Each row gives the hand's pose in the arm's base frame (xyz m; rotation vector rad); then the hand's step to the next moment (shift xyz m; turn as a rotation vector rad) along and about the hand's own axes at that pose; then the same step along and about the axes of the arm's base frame.
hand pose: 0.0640 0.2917 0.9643 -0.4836 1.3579 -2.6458
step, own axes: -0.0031 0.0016 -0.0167 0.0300 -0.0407 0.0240
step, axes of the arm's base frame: -0.0028 0.0127 -0.0111 -0.0188 -0.0022 0.0527
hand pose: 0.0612 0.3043 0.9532 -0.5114 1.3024 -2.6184
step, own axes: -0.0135 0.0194 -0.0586 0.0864 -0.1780 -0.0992
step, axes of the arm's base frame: -0.0096 0.0356 -0.0513 -0.1177 0.1545 0.1061
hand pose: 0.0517 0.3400 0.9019 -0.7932 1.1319 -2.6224
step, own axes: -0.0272 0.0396 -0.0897 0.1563 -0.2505 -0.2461
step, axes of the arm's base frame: -0.0271 0.0381 -0.0904 -0.2521 0.2714 0.1027
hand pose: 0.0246 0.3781 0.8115 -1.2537 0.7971 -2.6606
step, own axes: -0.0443 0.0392 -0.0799 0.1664 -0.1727 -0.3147
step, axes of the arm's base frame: -0.0353 0.0128 -0.0921 -0.3199 0.2302 0.0351
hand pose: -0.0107 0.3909 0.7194 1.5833 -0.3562 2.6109
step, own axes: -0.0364 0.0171 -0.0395 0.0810 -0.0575 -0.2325
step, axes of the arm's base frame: -0.0202 -0.0052 -0.0524 -0.2291 0.1046 -0.0223
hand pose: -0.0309 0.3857 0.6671 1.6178 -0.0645 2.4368
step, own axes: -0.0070 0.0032 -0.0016 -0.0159 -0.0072 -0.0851
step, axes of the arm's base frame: 0.0005 -0.0040 -0.0068 -0.0697 0.0177 -0.0487
